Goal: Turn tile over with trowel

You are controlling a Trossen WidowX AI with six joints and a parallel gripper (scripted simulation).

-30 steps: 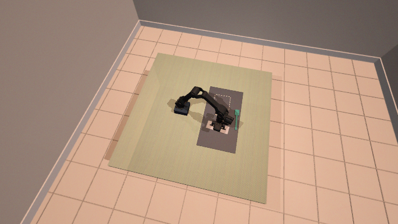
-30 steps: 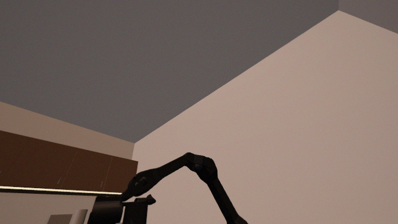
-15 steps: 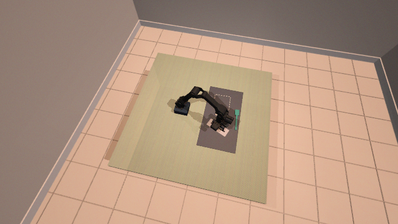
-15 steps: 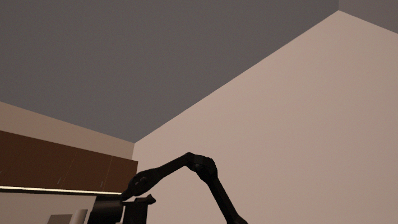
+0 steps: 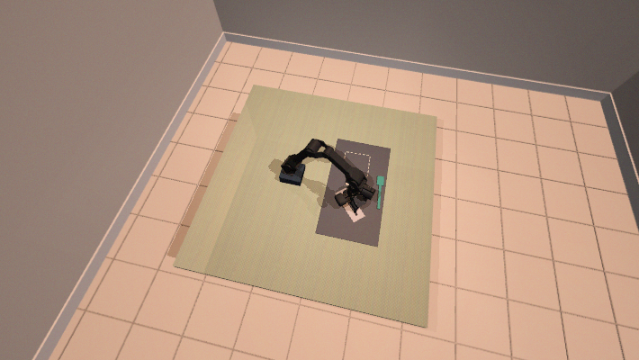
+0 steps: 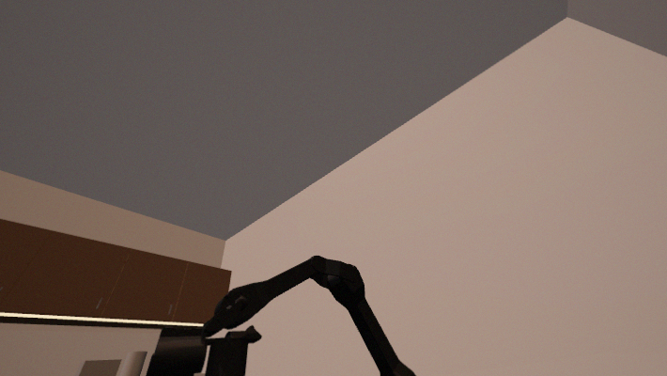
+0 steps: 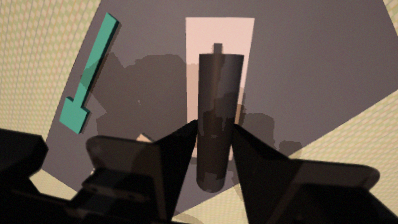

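My gripper tip is now 120 mm to the right of the dark mat and 80 mm above it. The rest, counted from my gripper tip: tile: 160 mm to the left, 60 mm below, 20 mm behind; teal flat tool: 160 mm to the left, 140 mm ahead, 60 mm below.
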